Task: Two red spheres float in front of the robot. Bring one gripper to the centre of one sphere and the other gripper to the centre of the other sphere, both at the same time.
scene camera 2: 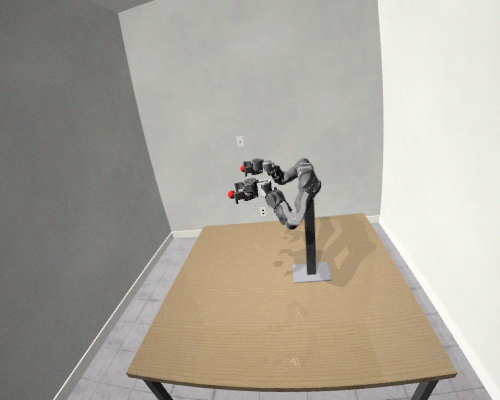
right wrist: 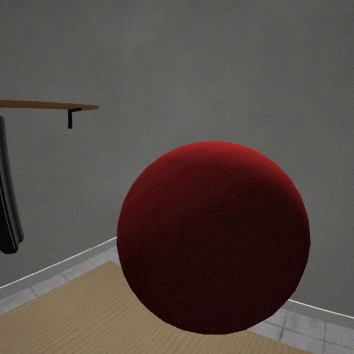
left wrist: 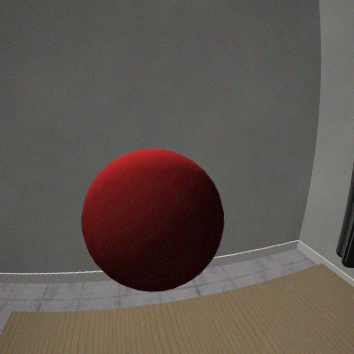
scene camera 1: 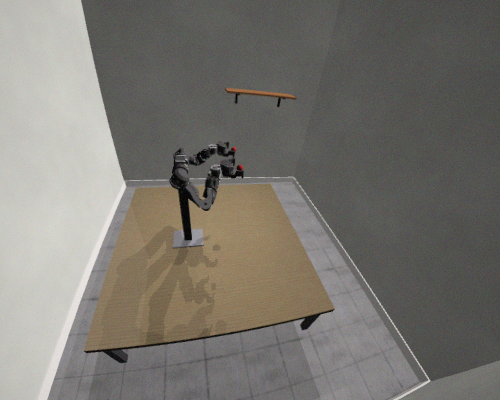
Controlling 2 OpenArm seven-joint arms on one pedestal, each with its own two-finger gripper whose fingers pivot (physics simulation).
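One red sphere (scene camera 1: 234, 149) (scene camera 2: 231, 194) (left wrist: 152, 220) floats at my left gripper (scene camera 1: 231, 149) (scene camera 2: 237, 193), which is open. In scene camera 2 it sits just beyond the fingertips, closer to the lower finger; in the left wrist view it is left of and below the middle. The other red sphere (scene camera 1: 240, 168) (scene camera 2: 242, 168) (right wrist: 213, 237) floats at the fingertips of my open right gripper (scene camera 1: 237, 168) (scene camera 2: 245, 168). It looks larger in the right wrist view, right of and below the middle. One dark finger shows at the edge of each wrist view. Exact depths are hard to tell.
The arms rise from a pedestal (scene camera 1: 185, 215) (scene camera 2: 310, 240) on a wooden table (scene camera 1: 260, 260) (scene camera 2: 225, 325), far below the grippers. A wooden shelf (scene camera 1: 260, 93) (right wrist: 45, 105) is fixed to the dark wall. The two grippers are close side by side, with a gap between them.
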